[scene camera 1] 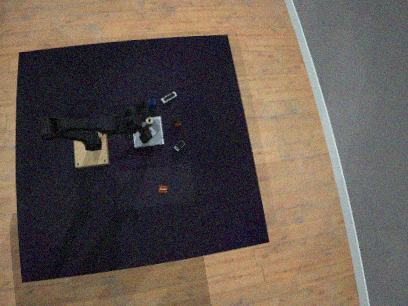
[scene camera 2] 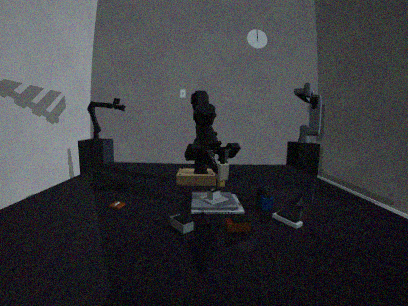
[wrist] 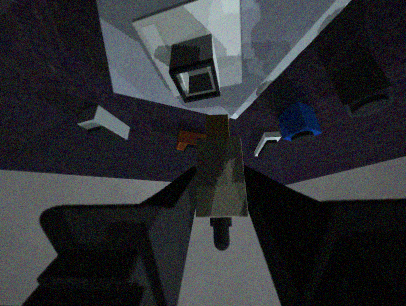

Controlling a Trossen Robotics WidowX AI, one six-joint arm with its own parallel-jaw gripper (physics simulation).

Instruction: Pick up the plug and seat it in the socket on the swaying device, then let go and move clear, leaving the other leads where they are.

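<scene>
The plug [scene camera 1: 149,120] [scene camera 2: 223,172] [wrist: 222,197] is a pale block with a darker yellow tip [wrist: 217,126]. My gripper [wrist: 218,171] is shut on the plug, one dark finger on each side. In scene camera 2 the plug hangs above and slightly right of the socket [scene camera 2: 215,194]. The socket [wrist: 194,50] is a small box with a dark-rimmed square opening, on a tilted white plate [wrist: 230,55] on the grey device [scene camera 1: 158,140] [scene camera 2: 200,207] [wrist: 112,80]. In the wrist view the socket lies beyond the tip and left of it, and the two look apart.
Beyond the device lie a grey connector [scene camera 1: 179,145] [scene camera 2: 182,224] [wrist: 112,122], an orange one [scene camera 1: 177,124] [scene camera 2: 238,226] [wrist: 187,138], a white one [scene camera 1: 169,97] [scene camera 2: 287,220] and a blue one [scene camera 1: 152,103] [scene camera 2: 266,202] [wrist: 300,120]. An orange piece [scene camera 1: 163,189] [scene camera 2: 117,205] lies apart.
</scene>
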